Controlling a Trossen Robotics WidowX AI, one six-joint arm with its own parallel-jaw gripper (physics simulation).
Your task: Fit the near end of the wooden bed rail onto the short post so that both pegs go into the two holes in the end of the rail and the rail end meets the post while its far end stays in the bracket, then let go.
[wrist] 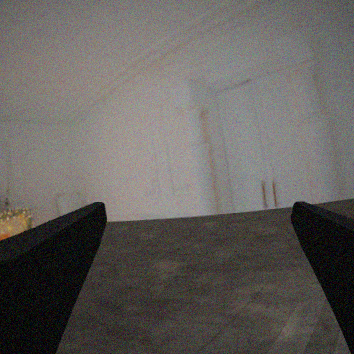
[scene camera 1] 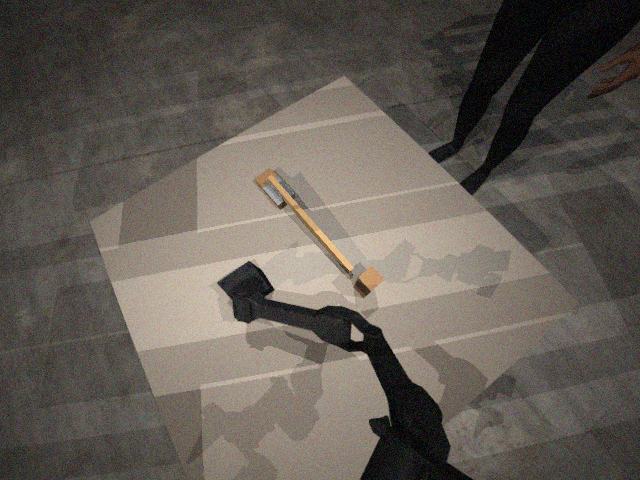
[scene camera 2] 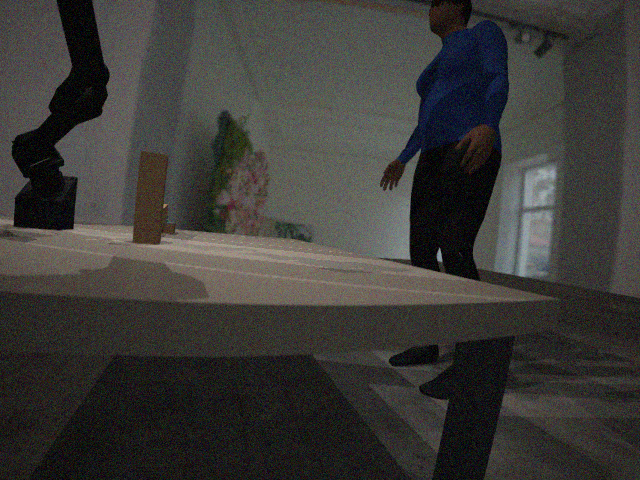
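Pixels of known places: gripper, fingertip midpoint: [wrist: 200, 212]; arm's base, link origin: [scene camera 1: 248, 286] [scene camera 2: 49, 189].
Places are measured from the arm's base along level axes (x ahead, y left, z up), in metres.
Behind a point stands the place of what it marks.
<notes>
The wooden bed rail [scene camera 1: 320, 235] {z -0.027, x 0.278, y -0.027 m} lies diagonally over the table in scene camera 1. Its far end is in the bracket [scene camera 1: 273, 195] {z -0.065, x 0.271, y 0.227 m}, which has grey side pieces. Its near end stops close to the short post [scene camera 1: 368, 281] {z 0.079, x 0.256, y -0.245 m} [scene camera 2: 149, 198] {z -0.011, x 0.267, y -0.270 m}, with a narrow gap between them. The post stands upright. The two pegs and the holes in the rail end are too small or hidden to make out. My gripper [wrist: 200, 212] {z 0.446, x -0.118, y -0.451 m} is open, with bare floor and wall showing between its fingers in the wrist view. It is high above the table, away from the rail and post.
The arm's base [scene camera 1: 245, 281] {z 0.031, x 0.006, y 0.008 m} [scene camera 2: 45, 204] {z -0.040, x 0.005, y -0.032 m} stands on the table [scene camera 1: 170, 310] {z -0.100, x -0.271, y 0.164 m} [scene camera 2: 310, 289] {z -0.101, x 0.432, y -0.668 m}, left of the post in scene camera 1. The arm [scene camera 1: 336, 325] {z 0.180, x 0.115, y -0.265 m} [scene camera 2: 80, 93] {z 0.149, x 0.138, y -0.338 m} rises from it. A person [scene camera 1: 537, 67] [scene camera 2: 460, 103] stands beyond the table's edge.
</notes>
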